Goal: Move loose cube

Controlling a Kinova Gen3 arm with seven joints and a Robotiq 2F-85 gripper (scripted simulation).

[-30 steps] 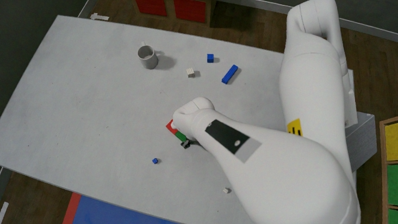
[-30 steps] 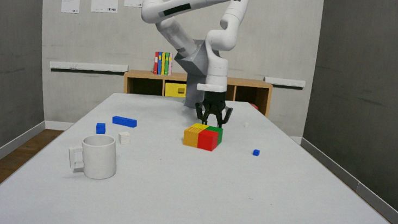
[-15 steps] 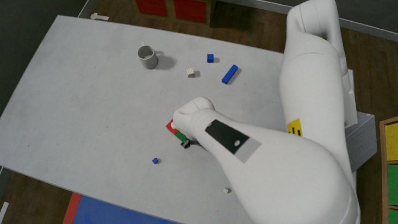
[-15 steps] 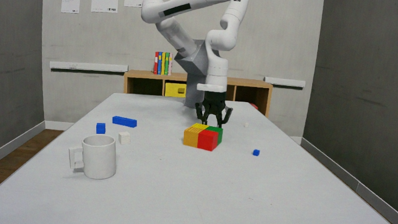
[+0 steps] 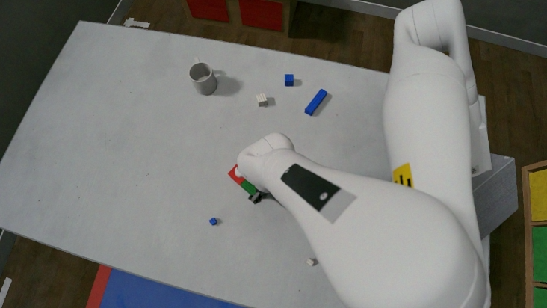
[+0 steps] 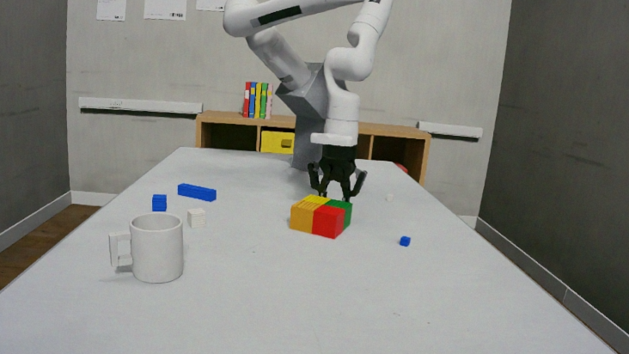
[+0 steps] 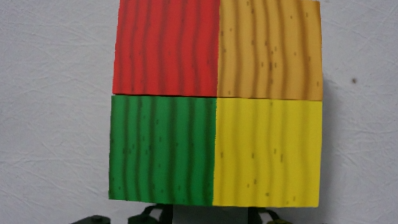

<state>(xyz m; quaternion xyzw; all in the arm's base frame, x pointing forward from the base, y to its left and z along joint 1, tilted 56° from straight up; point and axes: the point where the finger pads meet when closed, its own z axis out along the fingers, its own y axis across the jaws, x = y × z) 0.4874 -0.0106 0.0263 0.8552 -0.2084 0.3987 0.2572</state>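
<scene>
Now: hand 10 mm short of the yellow cube, 50 mm to the left of it and 10 mm above it. Also, from my hand: green cube: 50 mm ahead, 10 mm to the right, 10 mm below; then red cube: 80 mm ahead, 50 mm to the right, 10 mm below; then orange cube: 50 mm ahead, 80 mm to the right, 10 mm below.
</scene>
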